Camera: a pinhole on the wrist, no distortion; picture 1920 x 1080 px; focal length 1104.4 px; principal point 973.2 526.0 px. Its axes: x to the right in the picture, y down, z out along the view. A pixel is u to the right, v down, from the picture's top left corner.
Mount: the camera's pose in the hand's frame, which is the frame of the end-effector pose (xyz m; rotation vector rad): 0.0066 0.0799 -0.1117 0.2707 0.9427 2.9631
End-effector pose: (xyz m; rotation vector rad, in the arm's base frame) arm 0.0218 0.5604 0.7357 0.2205 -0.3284 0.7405
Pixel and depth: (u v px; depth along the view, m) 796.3 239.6 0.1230
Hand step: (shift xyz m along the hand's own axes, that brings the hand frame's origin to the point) 0.0460 0.1749 -0.0345
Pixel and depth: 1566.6 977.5 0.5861
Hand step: -0.1955 0.2417 0.5464
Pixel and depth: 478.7 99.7 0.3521
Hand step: 0.2175 0.3810 0.0677
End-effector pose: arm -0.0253 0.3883 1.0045 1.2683 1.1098 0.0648
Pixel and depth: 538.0 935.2 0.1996
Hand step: 0.1206 0.1279 0.0786
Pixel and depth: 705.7 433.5 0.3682
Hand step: 0.1563 0.3092 0.1519
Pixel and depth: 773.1 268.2 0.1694
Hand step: 0.0645 0.2069 -0.0034
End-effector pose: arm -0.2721 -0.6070 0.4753 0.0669 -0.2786 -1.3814
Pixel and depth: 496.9 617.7 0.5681
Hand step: 0.3465 0.3485 0.3325
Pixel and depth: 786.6 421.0 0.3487
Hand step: 0.1231 0.3021 0.1397
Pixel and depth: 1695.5 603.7 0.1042
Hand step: -0.0425 0.1384 -0.0131
